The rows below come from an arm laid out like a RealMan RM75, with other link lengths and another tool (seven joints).
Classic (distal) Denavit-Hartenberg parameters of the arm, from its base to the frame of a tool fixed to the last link. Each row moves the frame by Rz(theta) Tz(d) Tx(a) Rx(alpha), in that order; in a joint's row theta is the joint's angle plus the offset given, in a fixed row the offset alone. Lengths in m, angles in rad.
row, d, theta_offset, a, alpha
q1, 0.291, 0, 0, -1.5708
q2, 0, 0, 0, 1.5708
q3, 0.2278, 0, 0, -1.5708
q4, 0, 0, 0, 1.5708
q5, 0.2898, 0, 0, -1.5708
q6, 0, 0, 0, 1.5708
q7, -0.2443, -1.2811, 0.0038, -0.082
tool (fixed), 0.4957, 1.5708, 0, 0
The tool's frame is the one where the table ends.
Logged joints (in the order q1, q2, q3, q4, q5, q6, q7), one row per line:
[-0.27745 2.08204 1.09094 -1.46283 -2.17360 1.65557 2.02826]
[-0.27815 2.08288 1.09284 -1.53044 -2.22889 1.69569 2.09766]
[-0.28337 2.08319 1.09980 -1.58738 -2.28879 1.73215 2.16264]
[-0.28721 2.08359 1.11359 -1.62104 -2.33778 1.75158 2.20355]
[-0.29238 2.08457 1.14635 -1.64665 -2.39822 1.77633 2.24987]
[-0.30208 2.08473 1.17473 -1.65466 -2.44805 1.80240 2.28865]
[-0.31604 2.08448 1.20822 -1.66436 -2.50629 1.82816 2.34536]
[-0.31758 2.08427 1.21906 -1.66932 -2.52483 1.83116 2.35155]
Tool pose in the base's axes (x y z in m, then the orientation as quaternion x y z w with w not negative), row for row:
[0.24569 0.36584 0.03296 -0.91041 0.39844 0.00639 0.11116]
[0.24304 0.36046 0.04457 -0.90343 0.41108 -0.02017 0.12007]
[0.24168 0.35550 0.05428 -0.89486 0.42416 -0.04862 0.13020]
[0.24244 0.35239 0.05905 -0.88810 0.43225 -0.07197 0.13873]
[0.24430 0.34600 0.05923 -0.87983 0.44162 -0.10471 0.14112]
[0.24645 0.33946 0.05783 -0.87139 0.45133 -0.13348 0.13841]
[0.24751 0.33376 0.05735 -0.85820 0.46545 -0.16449 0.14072]
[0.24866 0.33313 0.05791 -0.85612 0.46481 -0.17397 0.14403]
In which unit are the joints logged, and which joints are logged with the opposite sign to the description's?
The joints are logged in radians. Opposite sign: q1, q3, q6.
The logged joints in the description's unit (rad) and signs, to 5 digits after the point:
[0.27745 2.08204 -1.09094 -1.46283 -2.17360 -1.65557 2.02826]
[0.27815 2.08288 -1.09284 -1.53044 -2.22889 -1.69569 2.09766]
[0.28337 2.08319 -1.09980 -1.58738 -2.28879 -1.73215 2.16264]
[0.28721 2.08359 -1.11359 -1.62104 -2.33778 -1.75158 2.20355]
[0.29238 2.08457 -1.14635 -1.64665 -2.39822 -1.77633 2.24987]
[0.30208 2.08473 -1.17473 -1.65466 -2.44805 -1.80240 2.28865]
[0.31604 2.08448 -1.20822 -1.66436 -2.50629 -1.82816 2.34536]
[0.31758 2.08427 -1.21906 -1.66932 -2.52483 -1.83116 2.35155]

